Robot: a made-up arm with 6 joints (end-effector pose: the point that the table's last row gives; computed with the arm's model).
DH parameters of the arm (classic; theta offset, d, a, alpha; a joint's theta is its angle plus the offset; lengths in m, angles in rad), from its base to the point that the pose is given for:
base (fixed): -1.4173 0 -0.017 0
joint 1: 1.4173 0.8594 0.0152 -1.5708
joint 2: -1.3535 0 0.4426 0
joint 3: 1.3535 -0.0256 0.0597 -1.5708
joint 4: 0 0.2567 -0.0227 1.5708
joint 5: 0 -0.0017 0.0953 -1.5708
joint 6: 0.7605 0 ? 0
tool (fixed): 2.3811 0.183 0 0
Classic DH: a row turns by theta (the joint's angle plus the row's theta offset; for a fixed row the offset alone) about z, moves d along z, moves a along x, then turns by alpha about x.
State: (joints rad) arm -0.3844 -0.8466 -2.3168 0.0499 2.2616 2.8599
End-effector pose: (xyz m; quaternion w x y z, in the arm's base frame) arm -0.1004 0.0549 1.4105 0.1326 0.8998 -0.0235 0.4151
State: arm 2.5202 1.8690 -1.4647 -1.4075 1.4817 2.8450
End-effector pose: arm -0.1025 0.3588 0.3254 0.7003 -0.4757 0.5317 0.0242
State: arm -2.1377 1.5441 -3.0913 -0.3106 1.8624 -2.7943
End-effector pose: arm -0.4483 -0.5609 0.6094 0.0251 -0.2950 0.9303 0.2166
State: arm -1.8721 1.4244 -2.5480 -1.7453 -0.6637 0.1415
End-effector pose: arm -0.0822 -0.7729 0.7364 0.1919 -0.0583 0.8457 -0.4946
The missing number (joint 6, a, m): 0.0341
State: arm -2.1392 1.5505 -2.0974 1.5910 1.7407 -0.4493
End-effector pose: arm -0.1989 -0.6607 0.4995 0.5180 0.6293 0.1630 0.5560
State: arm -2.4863 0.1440 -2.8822 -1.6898 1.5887 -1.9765
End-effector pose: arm -0.3547 0.0429 1.6263 0.7113 -0.5447 -0.4338 -0.0957
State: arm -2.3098 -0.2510 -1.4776 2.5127 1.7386 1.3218
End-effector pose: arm -0.0880 -0.2655 1.5629 0.4436 0.3374 0.0745 0.8269
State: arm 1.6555 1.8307 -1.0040 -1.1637 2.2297 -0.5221
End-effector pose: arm 0.2343 0.2454 0.5105 0.5138 0.2261 0.3555 0.7473
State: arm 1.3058 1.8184 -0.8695 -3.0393 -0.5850 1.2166
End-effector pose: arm -0.0066 0.0870 0.5161 0.6629 0.7206 -0.0182 -0.2023
